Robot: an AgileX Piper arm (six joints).
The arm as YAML. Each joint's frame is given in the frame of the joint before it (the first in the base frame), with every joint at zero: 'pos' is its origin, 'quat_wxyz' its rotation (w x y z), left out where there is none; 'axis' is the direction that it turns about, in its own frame. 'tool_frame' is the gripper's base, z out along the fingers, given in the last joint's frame.
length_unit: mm
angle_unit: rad
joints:
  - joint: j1
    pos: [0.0, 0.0, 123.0]
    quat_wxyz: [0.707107, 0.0, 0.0, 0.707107]
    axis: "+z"
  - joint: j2
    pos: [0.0, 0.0, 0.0]
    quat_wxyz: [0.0, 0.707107, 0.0, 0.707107]
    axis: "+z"
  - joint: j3
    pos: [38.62, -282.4, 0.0]
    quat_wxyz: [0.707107, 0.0, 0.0, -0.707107]
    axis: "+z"
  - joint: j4
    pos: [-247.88, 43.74, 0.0]
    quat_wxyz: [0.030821, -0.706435, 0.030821, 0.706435]
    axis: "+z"
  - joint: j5
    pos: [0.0, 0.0, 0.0]
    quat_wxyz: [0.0, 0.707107, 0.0, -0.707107]
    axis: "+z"
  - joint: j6
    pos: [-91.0, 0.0, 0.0]
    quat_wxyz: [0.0, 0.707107, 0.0, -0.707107]
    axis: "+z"
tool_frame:
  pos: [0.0, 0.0, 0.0]
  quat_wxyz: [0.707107, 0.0, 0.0, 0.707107]
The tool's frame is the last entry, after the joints.
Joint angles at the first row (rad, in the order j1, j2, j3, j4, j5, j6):
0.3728 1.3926 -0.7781 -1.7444 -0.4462 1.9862
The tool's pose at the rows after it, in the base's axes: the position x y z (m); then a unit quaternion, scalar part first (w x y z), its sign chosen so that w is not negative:
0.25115 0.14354 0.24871 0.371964 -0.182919 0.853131 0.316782
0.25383 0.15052 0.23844 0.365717 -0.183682 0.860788 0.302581
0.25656 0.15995 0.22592 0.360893 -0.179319 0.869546 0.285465
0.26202 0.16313 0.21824 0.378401 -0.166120 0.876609 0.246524
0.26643 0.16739 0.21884 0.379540 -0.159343 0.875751 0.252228
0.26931 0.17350 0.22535 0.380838 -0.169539 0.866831 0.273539
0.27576 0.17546 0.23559 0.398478 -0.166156 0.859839 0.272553
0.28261 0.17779 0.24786 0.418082 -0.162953 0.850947 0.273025
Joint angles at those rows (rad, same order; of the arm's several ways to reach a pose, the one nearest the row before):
0.3822 1.4146 -0.7802 -1.7182 -0.4546 1.9288
0.4144 1.4498 -0.7802 -1.7047 -0.4056 1.9141
0.4583 1.4936 -0.7802 -1.6580 -0.3365 1.8807
0.4931 1.5221 -0.7822 -1.5655 -0.2179 1.7921
0.4989 1.5404 -0.8025 -1.5300 -0.2164 1.7766
0.4989 1.5483 -0.8316 -1.5302 -0.2615 1.7766
0.4989 1.5483 -0.8675 -1.5281 -0.2460 1.7767
0.4989 1.5483 -0.9093 -1.5259 -0.2321 1.7767

